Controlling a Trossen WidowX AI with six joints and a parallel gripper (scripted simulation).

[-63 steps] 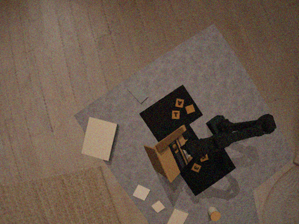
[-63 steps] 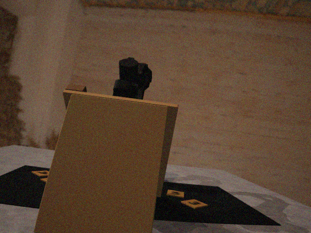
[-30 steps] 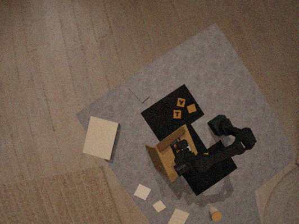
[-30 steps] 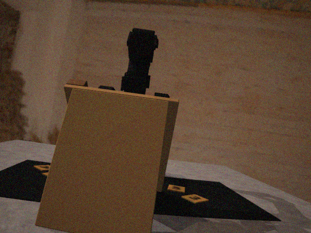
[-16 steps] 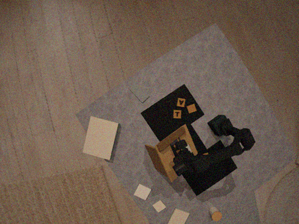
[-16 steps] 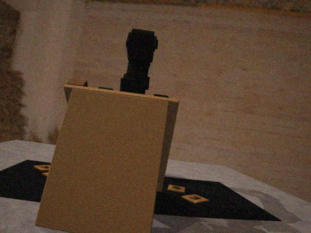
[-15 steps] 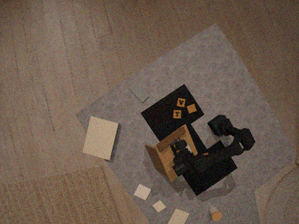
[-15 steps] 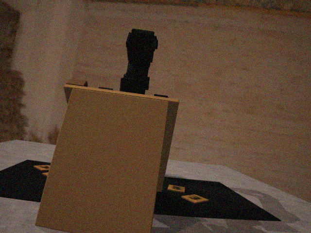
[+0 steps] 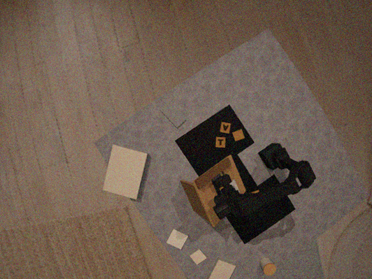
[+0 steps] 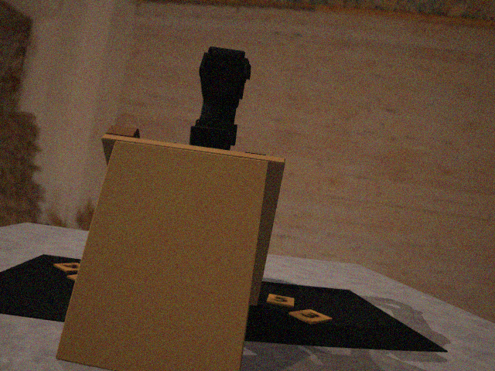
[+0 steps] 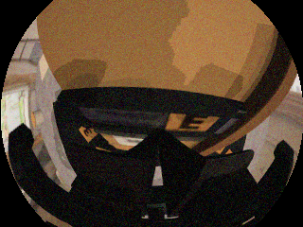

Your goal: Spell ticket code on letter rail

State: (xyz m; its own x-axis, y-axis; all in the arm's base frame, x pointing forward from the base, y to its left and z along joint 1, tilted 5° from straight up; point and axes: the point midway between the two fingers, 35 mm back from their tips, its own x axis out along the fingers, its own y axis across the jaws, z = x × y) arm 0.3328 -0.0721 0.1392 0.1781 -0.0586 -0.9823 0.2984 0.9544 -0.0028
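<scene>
My gripper tip is 4 cm to the left of the tan letter tile e and 1 cm above it. From my gripper tip the other things lie so: black mat (17 cm below, 14 cm behind, 5 cm to the left); grey slab (48 cm to the right, 17 cm below, 6 cm behind); white ticket (9 cm below, 6 cm to the left, 4 cm behind).
</scene>
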